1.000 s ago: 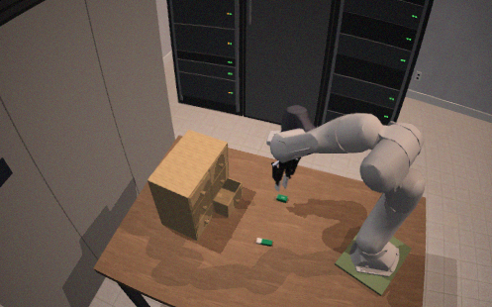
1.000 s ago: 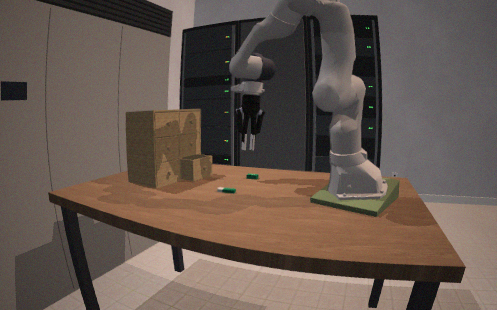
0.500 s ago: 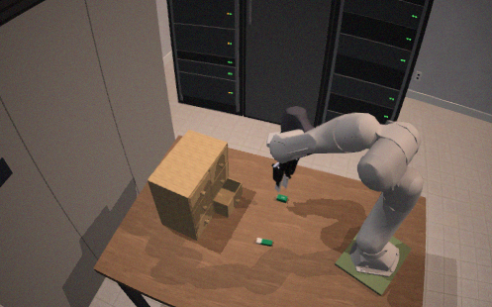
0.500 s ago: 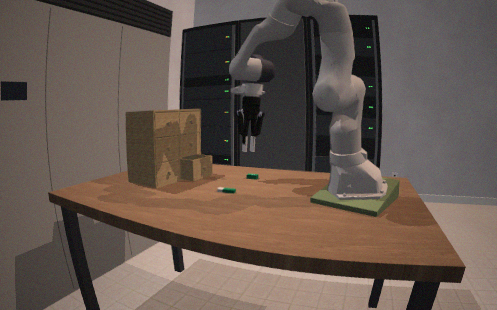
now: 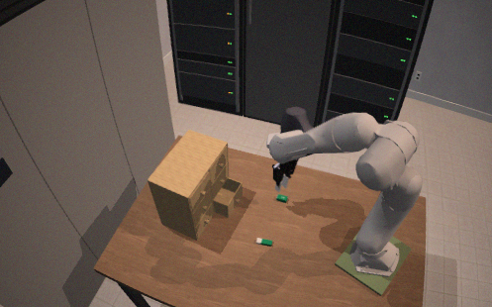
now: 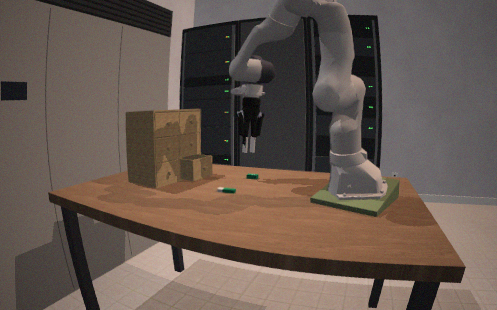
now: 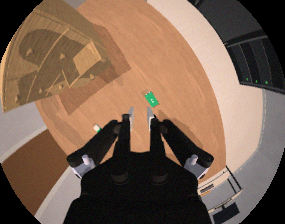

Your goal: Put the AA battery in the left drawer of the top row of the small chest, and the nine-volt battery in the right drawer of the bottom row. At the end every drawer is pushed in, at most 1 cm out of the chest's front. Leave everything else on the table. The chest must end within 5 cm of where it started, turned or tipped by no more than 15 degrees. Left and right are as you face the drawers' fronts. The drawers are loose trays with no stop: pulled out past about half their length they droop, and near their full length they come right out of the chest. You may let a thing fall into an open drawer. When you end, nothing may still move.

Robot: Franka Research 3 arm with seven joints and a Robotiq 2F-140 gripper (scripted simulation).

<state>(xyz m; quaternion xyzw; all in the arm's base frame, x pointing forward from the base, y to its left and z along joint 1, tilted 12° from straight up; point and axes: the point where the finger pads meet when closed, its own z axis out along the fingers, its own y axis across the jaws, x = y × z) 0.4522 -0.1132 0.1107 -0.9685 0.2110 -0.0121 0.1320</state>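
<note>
The nine-volt battery is 14 cm below my hand, 3 cm to the right of it and 1 cm ahead of it. Round my hand: white-and-green cylinder: 22 cm to the left, 14 cm below, 3 cm behind; AA battery: 29 cm ahead, 25 cm to the left, 7 cm above.
</note>
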